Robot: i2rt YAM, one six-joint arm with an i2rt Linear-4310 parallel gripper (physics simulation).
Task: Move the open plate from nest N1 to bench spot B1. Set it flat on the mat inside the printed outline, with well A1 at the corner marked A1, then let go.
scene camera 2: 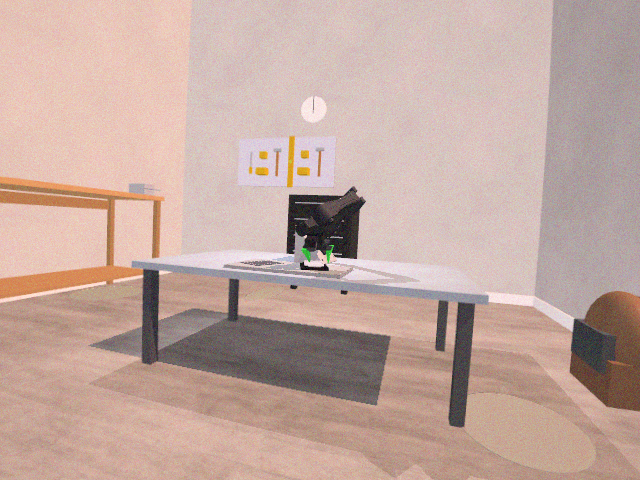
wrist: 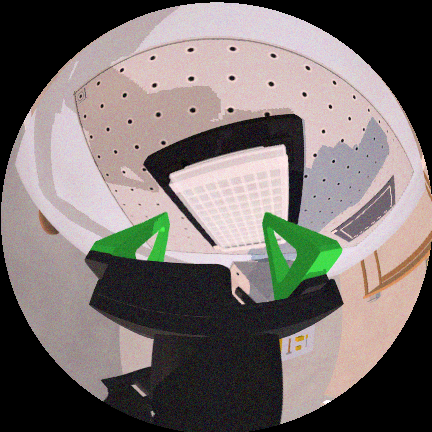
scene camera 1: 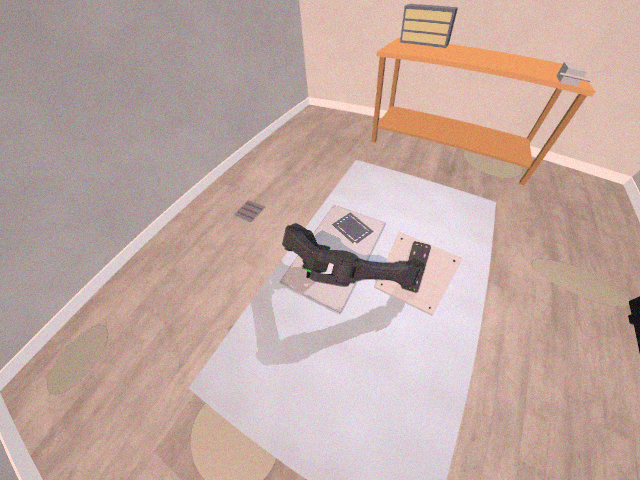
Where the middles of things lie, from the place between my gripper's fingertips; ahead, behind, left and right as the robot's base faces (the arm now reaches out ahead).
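Labels:
White well plate (wrist: pixel 227 194): 10 mm below my hand, 30 mm to the right, 10 mm behind. Black holder (wrist: pixel 286 129): 20 mm below my hand, 10 mm behind, 30 mm to the right.

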